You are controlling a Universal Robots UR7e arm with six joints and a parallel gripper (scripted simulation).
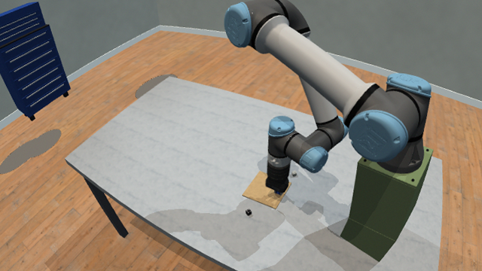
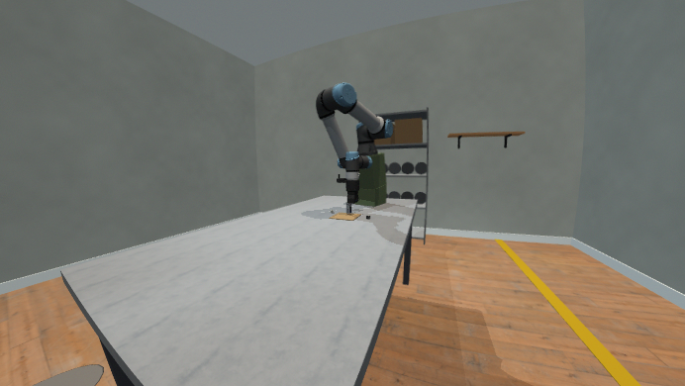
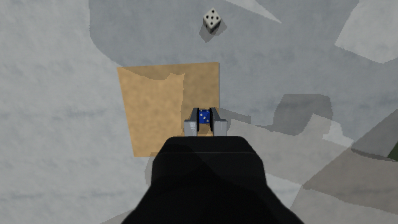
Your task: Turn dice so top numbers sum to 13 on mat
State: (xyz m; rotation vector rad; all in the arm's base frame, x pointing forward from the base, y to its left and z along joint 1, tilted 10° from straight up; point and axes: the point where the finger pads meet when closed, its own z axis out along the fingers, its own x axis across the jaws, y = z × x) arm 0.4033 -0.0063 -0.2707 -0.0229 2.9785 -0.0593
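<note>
The blue die lies 1 cm below my hand. The rest, counted from my hand: tan mat 5 cm ahead, 3 cm below; black die 5 cm ahead, 13 cm to the left, 2 cm below; white die 1 cm behind, 12 cm to the right, 2 cm below.
</note>
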